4 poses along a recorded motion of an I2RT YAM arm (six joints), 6.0 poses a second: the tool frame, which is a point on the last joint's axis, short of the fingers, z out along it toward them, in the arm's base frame.
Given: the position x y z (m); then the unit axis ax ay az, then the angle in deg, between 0 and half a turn.
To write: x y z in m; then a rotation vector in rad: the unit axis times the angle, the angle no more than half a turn. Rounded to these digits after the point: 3 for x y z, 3 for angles.
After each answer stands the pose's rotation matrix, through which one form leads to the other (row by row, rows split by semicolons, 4 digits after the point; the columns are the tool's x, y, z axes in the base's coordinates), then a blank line. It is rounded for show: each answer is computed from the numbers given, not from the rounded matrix.
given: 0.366 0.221 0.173 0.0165 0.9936 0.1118 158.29
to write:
0.366 0.221 0.173 0.046 2.745 0.309
-0.9285 -0.0097 0.3711; 0.0730 0.9754 0.2082; -0.3640 0.2204 -0.9050

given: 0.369 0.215 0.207 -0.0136 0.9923 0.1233 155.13
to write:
0.369 0.215 0.207 -0.037 2.687 0.334
-0.9069 -0.0776 0.4141; 0.0261 0.9707 0.2391; -0.4205 0.2276 -0.8783

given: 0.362 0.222 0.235 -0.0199 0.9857 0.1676 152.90
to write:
0.362 0.222 0.235 -0.053 2.630 0.447
-0.8895 -0.1134 0.4427; 0.0393 0.9462 0.3213; -0.4553 0.3032 -0.8371

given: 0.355 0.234 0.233 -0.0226 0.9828 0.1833 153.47
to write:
0.355 0.234 0.233 -0.061 2.632 0.491
-0.8937 -0.1240 0.4311; 0.0398 0.9354 0.3514; -0.4468 0.3312 -0.8310

